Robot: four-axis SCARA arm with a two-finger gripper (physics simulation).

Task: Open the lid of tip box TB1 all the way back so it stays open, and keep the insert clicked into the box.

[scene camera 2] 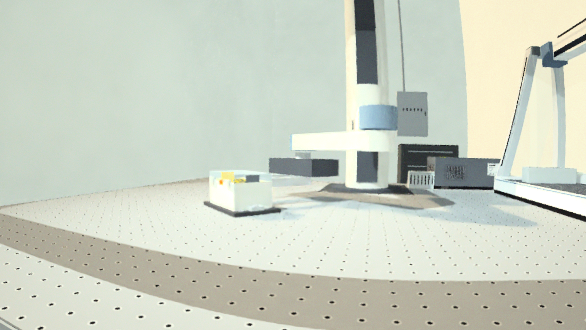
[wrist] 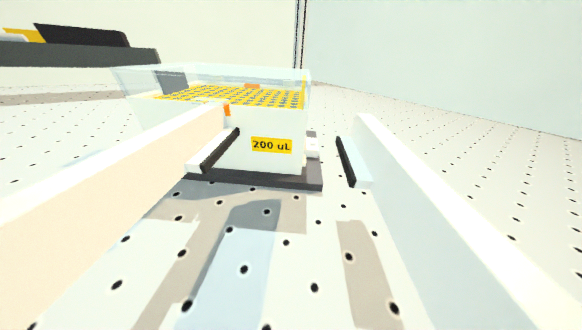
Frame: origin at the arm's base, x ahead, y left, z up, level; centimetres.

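Seen in the pictures: gripper, fingertip midpoint: (wrist: 287, 123); arm's base, link origin: (scene camera 2: 366, 191).
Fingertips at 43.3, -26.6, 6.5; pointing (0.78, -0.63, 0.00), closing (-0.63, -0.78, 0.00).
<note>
Pixels of each thing's top centre, then the offset from my fingertips to it, as dx, dy, dz. "pt": a spot on its surface instead.
- Tip box TB1, top centre: (wrist: 235, 68) (scene camera 2: 239, 172) +6.3, +1.1, +2.5
- yellow insert, top centre: (wrist: 235, 72) (scene camera 2: 239, 173) +6.3, +1.1, +2.3
- orange tab, surface spot: (wrist: 226, 109) pt +2.6, +3.1, +0.6
- white slotted rack, surface spot: (scene camera 2: 421, 180) pt -47.7, +46.7, -2.3
- grey unit, surface spot: (scene camera 2: 467, 172) pt -46.8, +64.1, +1.0
Tip box TB1 (scene camera 2: 240, 196) (wrist: 270, 122) is white with a yellow "200 uL" label and sits upright on a dark base plate (scene camera 2: 242, 214) (wrist: 250, 180). Its clear lid (wrist: 140, 82) is down over the box. The yellow insert (wrist: 240, 96) lies level in the box top under the lid. An orange tab (wrist: 226, 109) on the near side is partly hidden by the left finger. My gripper (wrist: 287, 123) is shut and empty, with a gap between its pads. It is low in front of the box; the left finger overlaps the box's near face in the wrist view. Contact cannot be told.
The arm's column (scene camera 2: 370, 172) stands behind and right of the box. A white slotted rack (scene camera 2: 421, 180) and a grey unit (scene camera 2: 467, 172) stand farther right, then a white framed machine (scene camera 2: 520, 110). A dark raised deck (wrist: 75, 56) shows at the wrist view's upper left.
</note>
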